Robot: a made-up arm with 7 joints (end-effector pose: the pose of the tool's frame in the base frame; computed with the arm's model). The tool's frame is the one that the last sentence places. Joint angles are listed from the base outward.
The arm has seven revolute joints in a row. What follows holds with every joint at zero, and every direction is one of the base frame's.
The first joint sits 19 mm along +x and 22 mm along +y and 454 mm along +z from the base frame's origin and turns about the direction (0, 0.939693, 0.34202).
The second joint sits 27 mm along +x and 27 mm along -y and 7 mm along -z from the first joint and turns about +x.
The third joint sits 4 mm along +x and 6 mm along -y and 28 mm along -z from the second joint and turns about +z.
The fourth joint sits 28 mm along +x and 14 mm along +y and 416 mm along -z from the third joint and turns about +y.
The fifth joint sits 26 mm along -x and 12 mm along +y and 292 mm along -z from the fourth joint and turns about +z.
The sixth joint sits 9 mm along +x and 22 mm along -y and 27 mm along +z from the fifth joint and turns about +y.
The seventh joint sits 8 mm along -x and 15 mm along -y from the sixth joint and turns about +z.
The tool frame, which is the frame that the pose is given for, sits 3 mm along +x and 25 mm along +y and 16 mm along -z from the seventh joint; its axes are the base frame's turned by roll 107.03, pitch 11.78 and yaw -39.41 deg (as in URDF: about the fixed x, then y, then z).
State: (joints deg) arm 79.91 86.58 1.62 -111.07 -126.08 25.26 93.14
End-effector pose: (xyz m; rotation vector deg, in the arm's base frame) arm -0.0085 0.4662 0.2665 -78.69 125.46 63.27
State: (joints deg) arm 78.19 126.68 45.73 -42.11 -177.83 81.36 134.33
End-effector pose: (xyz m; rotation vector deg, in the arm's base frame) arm 0.3837 0.5267 0.6127 -6.75 106.15 45.09
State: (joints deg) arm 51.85 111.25 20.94 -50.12 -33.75 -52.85 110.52
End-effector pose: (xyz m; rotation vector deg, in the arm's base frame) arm 0.2369 0.6766 0.5393 127.99 -59.88 -21.94
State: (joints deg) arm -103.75 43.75 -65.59 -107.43 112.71 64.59 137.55
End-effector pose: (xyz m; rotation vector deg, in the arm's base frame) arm 0.3691 -0.1561 0.6606 76.84 12.43 -9.77
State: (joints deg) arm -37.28 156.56 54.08 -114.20 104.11 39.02 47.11
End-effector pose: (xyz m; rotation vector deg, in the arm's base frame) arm -0.0800 -0.0791 0.8714 -98.49 140.38 -42.98
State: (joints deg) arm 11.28 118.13 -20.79 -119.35 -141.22 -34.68 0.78
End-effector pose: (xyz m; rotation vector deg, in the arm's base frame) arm 0.3224 0.3603 0.4765 77.04 35.76 76.09
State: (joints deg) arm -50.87 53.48 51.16 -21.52 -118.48 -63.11 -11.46
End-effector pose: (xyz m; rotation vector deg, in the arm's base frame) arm 0.4980 0.5190 0.3213 -71.82 97.41 39.42
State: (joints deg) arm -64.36 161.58 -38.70 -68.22 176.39 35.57 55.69
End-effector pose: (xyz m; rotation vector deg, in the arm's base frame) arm -0.1719 0.2826 0.9655 29.17 -36.56 102.69
